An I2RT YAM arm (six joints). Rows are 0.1 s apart.
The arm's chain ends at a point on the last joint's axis. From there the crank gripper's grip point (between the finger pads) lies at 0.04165 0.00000 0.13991 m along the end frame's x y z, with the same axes.
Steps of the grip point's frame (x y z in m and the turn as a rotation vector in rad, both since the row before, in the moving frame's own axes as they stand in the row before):
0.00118 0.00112 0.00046 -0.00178 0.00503 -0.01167
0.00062 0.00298 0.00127 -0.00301 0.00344 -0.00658
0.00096 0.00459 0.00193 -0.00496 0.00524 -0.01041
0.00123 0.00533 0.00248 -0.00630 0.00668 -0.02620
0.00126 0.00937 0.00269 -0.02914 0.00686 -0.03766
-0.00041 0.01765 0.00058 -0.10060 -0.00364 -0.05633
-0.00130 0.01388 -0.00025 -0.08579 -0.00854 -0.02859
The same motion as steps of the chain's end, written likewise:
0.00048 0.00136 0.00067 -0.00178 0.00503 -0.01167
0.00014 0.00283 0.00141 -0.00301 0.00344 -0.00658
0.00023 0.00433 0.00215 -0.00496 0.00524 -0.01041
0.00030 0.00555 0.00276 -0.00630 0.00668 -0.02620
0.00025 0.00688 0.00302 -0.02914 0.00686 -0.03766
-0.00023 0.00593 0.00102 -0.10060 -0.00364 -0.05633
-0.00026 0.00305 -0.00014 -0.08579 -0.00854 -0.02859

